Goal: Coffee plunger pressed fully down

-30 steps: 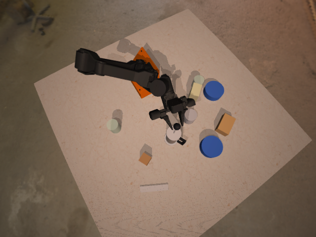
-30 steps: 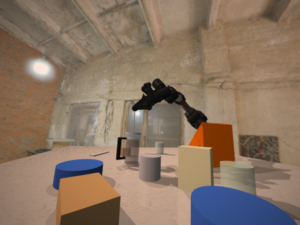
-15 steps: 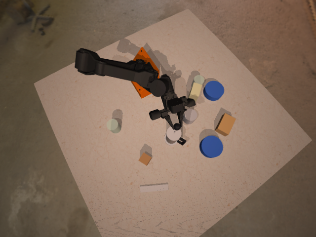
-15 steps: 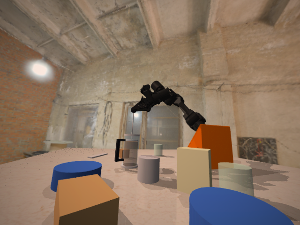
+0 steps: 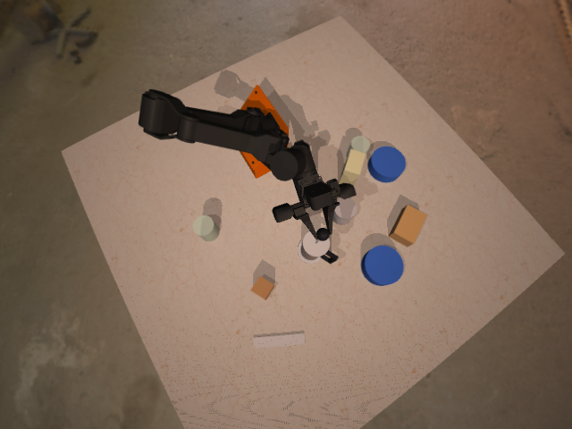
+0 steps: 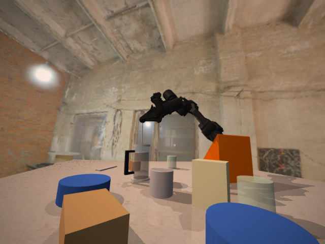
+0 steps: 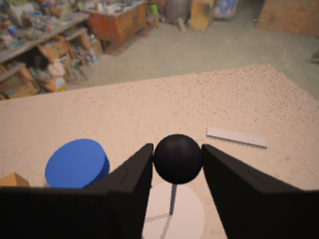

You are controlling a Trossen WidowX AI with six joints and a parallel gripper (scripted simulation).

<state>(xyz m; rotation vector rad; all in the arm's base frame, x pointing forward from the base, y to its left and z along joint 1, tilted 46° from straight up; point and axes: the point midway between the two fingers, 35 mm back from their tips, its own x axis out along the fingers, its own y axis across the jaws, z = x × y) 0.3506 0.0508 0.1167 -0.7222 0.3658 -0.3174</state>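
Right now my gripper tip is 10 mm to the right of the coffee press and 130 mm above it. Also, from my gripper tip: grey cylinder: 70 mm behind, 150 mm to the left, 220 mm below; then flat white bar: 170 mm ahead, 210 mm to the right, 260 mm below; then cream block: 180 mm behind, 250 mm to the left, 200 mm below.
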